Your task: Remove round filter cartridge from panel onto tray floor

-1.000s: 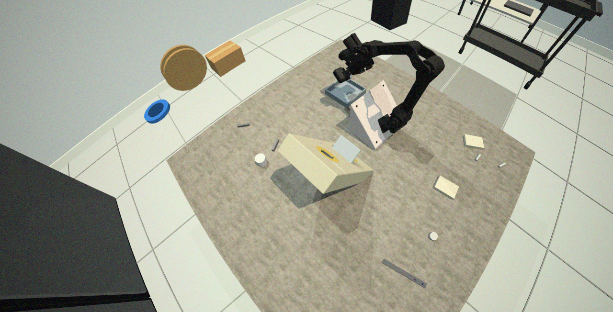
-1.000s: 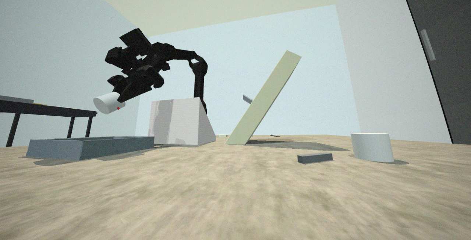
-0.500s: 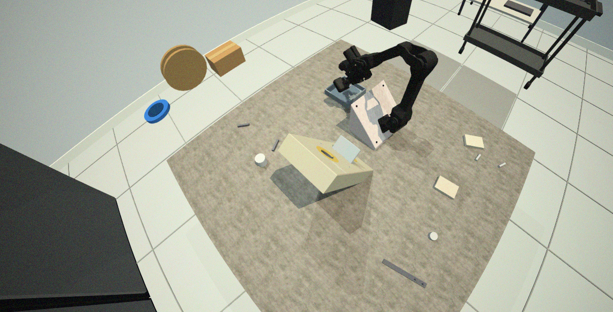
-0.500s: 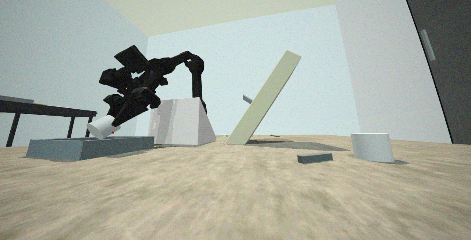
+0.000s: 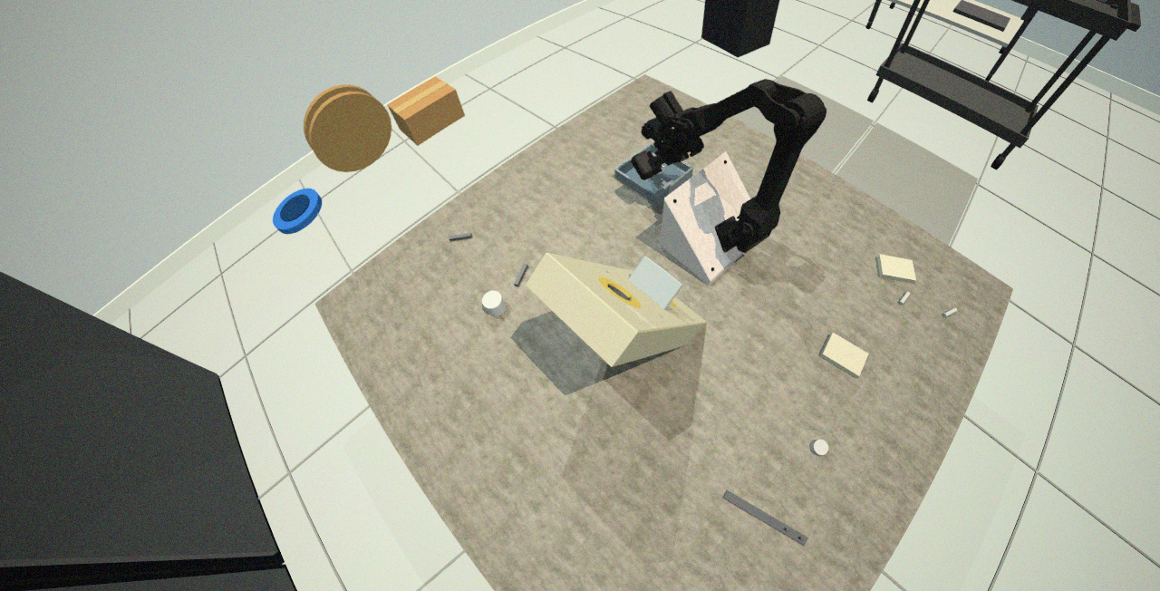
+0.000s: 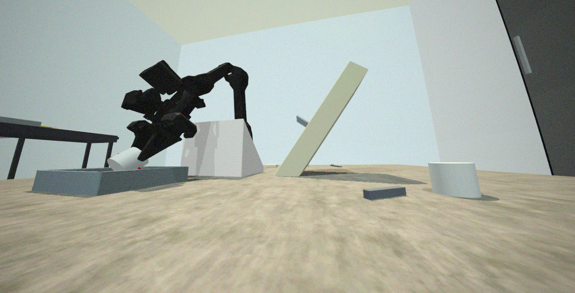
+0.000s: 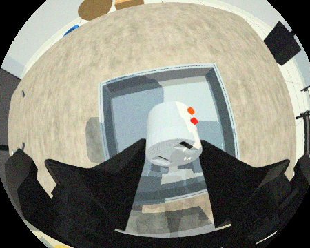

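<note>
The white round filter cartridge lies right at my gripper tip. Round my gripper tip: grey-blue tray: 10 mm to the right, 40 mm below; then cream service panel: 340 mm ahead, 330 mm to the left, 120 mm above.
</note>
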